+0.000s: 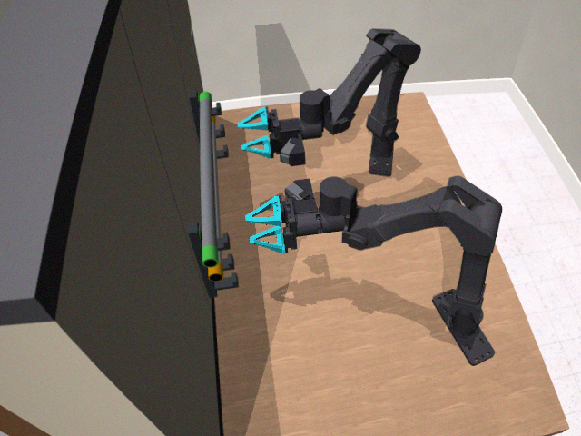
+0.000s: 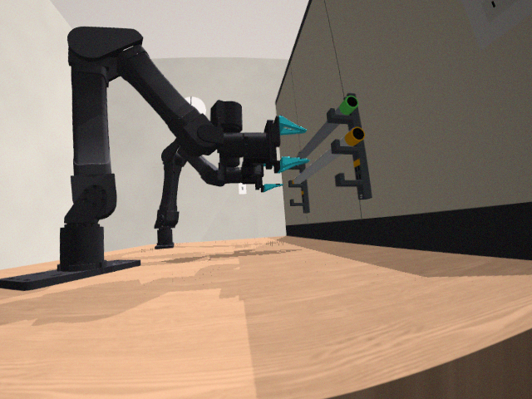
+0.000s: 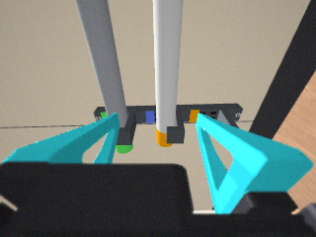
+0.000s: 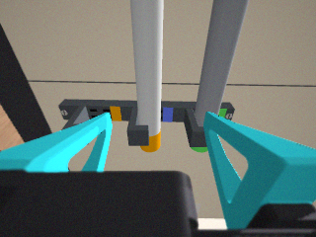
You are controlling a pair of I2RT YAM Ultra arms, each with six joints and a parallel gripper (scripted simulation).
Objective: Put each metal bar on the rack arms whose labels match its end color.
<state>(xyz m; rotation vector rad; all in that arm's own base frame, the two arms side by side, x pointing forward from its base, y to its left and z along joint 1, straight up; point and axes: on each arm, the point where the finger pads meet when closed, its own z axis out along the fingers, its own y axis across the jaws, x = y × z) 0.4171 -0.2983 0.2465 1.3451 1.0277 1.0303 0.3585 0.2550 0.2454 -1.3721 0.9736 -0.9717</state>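
Right now the orange-ended bar is 15 cm to the right of my left hand, 7 cm ahead of it and 1 cm below it. Also, from my left hand: black baseboard (22 cm below, 12 cm to the right, 11 cm ahead); dark wall panel (18 cm above, 17 cm ahead, 13 cm to the right); green-ended bar (15 cm to the right, 7 cm ahead, 6 cm above).
Now: the orange-ended bar 100 mm ahead of my right hand, 140 mm to the left of it and 10 mm below it. The rest, counted from my right hand: black baseboard 130 mm ahead, 170 mm to the left, 220 mm below; then dark wall panel 200 mm ahead, 170 mm to the left, 180 mm above; then green-ended bar 100 mm ahead, 150 mm to the left, 60 mm above.
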